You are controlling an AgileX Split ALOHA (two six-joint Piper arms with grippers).
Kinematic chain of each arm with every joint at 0, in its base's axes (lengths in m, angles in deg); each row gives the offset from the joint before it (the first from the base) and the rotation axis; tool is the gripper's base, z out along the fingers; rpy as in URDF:
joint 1: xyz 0 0 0.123 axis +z
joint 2: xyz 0 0 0 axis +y
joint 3: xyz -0.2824 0 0.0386 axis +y
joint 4: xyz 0.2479 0 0.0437 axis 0.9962 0 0.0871
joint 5: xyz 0 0 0 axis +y
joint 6: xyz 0.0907 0 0.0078 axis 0.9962 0 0.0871
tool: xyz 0 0 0 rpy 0 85 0
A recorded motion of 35 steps. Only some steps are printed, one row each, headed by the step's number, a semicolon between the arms.
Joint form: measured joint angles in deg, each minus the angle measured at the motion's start. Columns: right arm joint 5, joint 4, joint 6, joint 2, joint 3, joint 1; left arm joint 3, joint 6, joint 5, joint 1, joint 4, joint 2.
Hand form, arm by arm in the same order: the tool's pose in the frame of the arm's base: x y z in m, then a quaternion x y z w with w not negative. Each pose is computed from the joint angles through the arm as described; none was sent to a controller.
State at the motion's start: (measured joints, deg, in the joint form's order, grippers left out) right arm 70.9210 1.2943 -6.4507 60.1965 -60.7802 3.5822; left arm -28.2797 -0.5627 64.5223 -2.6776 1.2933 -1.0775
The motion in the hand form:
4: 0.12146 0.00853 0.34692 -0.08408 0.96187 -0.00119 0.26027; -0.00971 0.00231 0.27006 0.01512 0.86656 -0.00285 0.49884
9: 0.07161 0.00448 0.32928 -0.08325 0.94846 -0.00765 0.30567; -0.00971 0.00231 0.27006 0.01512 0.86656 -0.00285 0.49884
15: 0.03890 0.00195 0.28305 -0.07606 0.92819 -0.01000 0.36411; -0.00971 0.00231 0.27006 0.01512 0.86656 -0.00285 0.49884
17: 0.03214 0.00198 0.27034 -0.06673 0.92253 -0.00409 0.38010; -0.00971 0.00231 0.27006 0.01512 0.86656 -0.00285 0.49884
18: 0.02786 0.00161 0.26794 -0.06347 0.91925 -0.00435 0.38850; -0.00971 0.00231 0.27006 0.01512 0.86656 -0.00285 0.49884
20: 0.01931 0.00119 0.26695 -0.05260 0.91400 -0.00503 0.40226; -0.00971 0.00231 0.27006 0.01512 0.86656 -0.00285 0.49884
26: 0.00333 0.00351 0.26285 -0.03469 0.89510 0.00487 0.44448; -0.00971 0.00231 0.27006 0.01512 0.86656 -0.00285 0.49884
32: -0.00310 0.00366 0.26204 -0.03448 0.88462 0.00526 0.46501; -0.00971 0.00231 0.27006 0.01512 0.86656 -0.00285 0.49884
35: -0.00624 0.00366 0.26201 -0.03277 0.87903 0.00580 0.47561; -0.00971 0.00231 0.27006 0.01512 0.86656 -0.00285 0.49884
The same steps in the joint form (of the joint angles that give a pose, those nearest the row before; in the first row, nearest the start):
4: 0.21 -0.69 0.00 -13.47 7.76 0.00; 0.00 0.00 0.00 0.00 0.00 0.00
9: 0.21 -1.29 -0.01 -26.94 15.78 -0.01; 0.00 0.00 0.00 0.00 0.00 0.00
15: -5.61 -1.60 0.62 -41.17 28.72 -0.06; 0.00 0.00 0.00 0.00 0.00 0.00
17: -6.99 -1.29 1.69 -44.98 31.96 -0.07; 0.00 0.00 0.00 0.00 0.00 0.00
18: -6.87 -1.29 1.86 -46.78 32.58 -0.27; 0.00 0.00 0.00 0.00 0.00 0.00
20: -5.78 -0.98 2.05 -49.77 32.77 -1.39; 0.00 0.00 0.00 0.00 0.00 0.00
26: -5.33 1.13 2.18 -56.50 33.76 -3.51; 0.00 0.00 0.00 0.00 0.00 0.00
32: -5.37 1.24 2.23 -59.27 33.94 -3.50; 0.00 0.00 0.00 0.00 0.00 0.00
35: -5.43 1.24 2.45 -60.59 33.94 -3.51; 0.00 0.00 0.00 0.00 0.00 0.00

